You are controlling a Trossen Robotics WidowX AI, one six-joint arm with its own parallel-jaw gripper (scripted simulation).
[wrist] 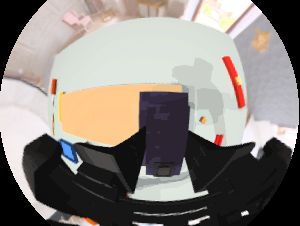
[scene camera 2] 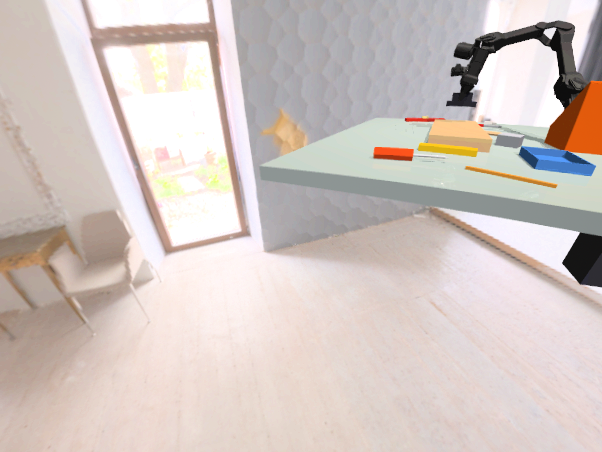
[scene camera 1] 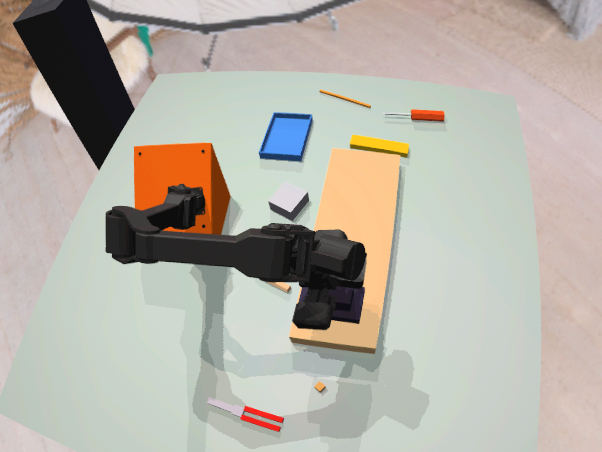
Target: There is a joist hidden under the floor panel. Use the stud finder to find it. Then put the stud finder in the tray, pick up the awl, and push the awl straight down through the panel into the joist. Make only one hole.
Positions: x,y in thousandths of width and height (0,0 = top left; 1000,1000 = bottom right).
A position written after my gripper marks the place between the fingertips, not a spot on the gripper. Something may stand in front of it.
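Observation:
Here is my gripper (scene camera 1: 557,663) (wrist: 545,569), which I can see from the wrist as well as from the scene camera. A stud finder (scene camera 1: 581,667) (wrist: 552,507) is visible to me in both of those views too. I also see a grey block (scene camera 1: 479,446), and there is a yellow bar (scene camera 1: 594,315).

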